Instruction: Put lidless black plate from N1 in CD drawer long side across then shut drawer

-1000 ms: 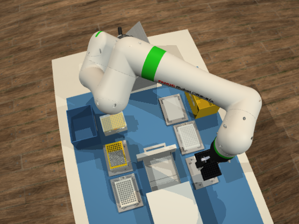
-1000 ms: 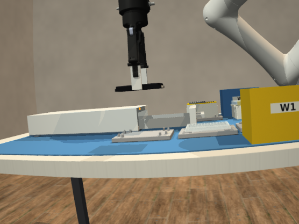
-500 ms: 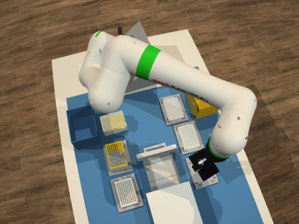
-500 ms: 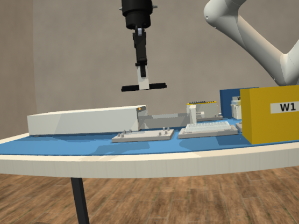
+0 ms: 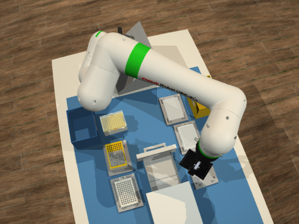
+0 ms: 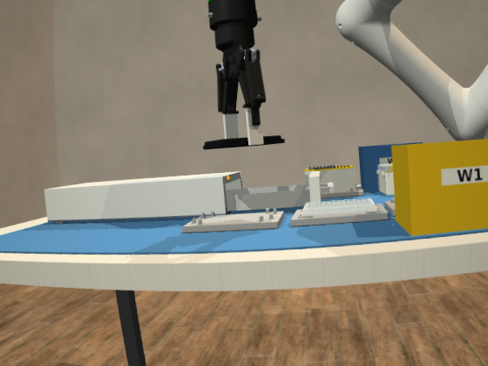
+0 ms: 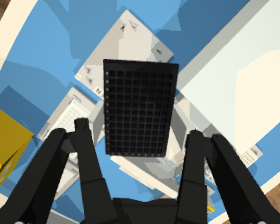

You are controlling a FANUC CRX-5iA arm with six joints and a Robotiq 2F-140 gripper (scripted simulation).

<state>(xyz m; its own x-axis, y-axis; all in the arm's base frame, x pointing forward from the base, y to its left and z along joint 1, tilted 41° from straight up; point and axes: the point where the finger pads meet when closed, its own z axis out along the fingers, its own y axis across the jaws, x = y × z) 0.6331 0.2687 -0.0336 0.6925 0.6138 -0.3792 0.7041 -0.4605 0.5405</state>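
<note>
My gripper is now 140 mm to the left of the drawer, 140 mm above it and 10 mm short of it. From my hand the other things lie so: black plate 20 mm below; cooler CD 140 mm ahead, 130 mm to the right, 130 mm below; yellow tip box 360 mm to the right, 120 mm behind, 110 mm below.
</note>
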